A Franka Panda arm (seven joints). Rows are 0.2 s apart.
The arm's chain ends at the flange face. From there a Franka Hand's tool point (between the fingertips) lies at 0.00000 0.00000 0.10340 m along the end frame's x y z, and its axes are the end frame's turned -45 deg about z.
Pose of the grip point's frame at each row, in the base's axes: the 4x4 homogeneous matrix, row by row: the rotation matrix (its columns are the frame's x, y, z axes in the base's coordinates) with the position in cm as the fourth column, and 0 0 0 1 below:
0.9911, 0.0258, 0.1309, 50.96; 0.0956, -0.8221, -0.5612, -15.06; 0.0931, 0.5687, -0.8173, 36.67; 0, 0, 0, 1
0.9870, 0.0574, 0.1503, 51.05; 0.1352, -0.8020, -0.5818, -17.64; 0.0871, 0.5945, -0.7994, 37.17; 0, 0, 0, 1
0.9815, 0.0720, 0.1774, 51.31; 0.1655, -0.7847, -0.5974, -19.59; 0.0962, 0.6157, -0.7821, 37.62; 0, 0, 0, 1
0.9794, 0.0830, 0.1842, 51.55; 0.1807, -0.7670, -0.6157, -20.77; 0.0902, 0.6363, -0.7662, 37.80; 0, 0, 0, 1
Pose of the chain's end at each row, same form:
0.7191, -0.6826, 0.1309, 49.61; -0.5137, -0.6489, -0.5612, -9.26; 0.4680, 0.3363, -0.8173, 45.12; 0, 0, 0, 1
0.7385, -0.6573, 0.1503, 49.50; -0.4715, -0.6627, -0.5818, -11.62; 0.4820, 0.3588, -0.7994, 45.44; 0, 0, 0, 1
0.7449, -0.6431, 0.1774, 49.48; -0.4378, -0.6719, -0.5974, -13.41; 0.5034, 0.3673, -0.7821, 45.71; 0, 0, 0, 1
0.7512, -0.6339, 0.1842, 49.65; -0.4146, -0.6701, -0.6157, -14.40; 0.5137, 0.3862, -0.7662, 45.72; 0, 0, 0, 1

